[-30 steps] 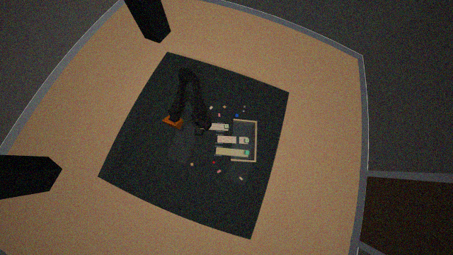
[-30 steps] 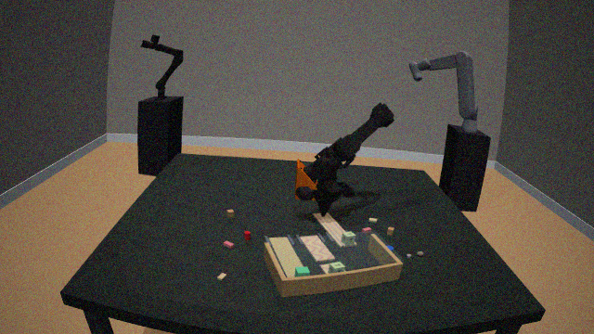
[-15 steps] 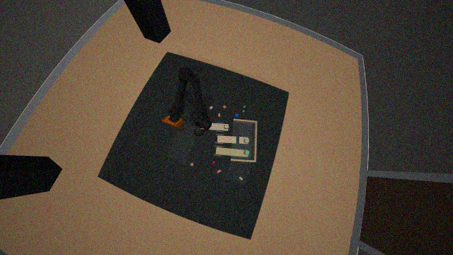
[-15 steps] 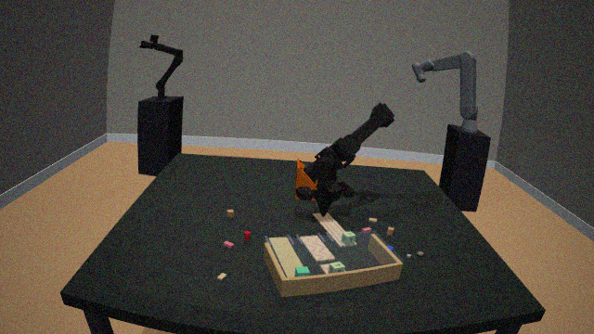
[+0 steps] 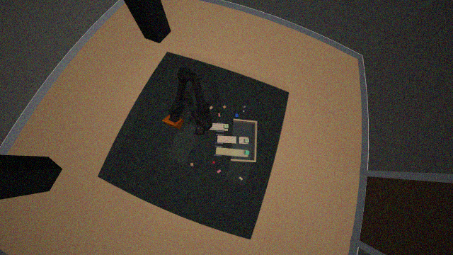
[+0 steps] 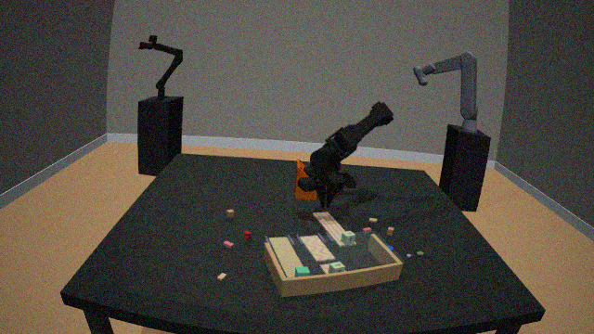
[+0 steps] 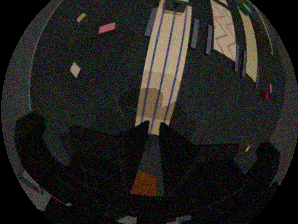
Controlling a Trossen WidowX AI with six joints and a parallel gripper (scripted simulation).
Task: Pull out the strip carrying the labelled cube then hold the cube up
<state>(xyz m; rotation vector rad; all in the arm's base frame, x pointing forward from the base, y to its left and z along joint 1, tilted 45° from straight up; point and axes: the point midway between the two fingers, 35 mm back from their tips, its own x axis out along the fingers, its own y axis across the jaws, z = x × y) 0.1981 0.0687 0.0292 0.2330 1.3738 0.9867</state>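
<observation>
The zigzag strip is 23 cm ahead of my gripper tip, 4 cm below it and 1 cm to the right of it. The rest, counted from my gripper tip: red cylinder (21 cm to the right, 21 cm ahead, 3 cm below).
</observation>
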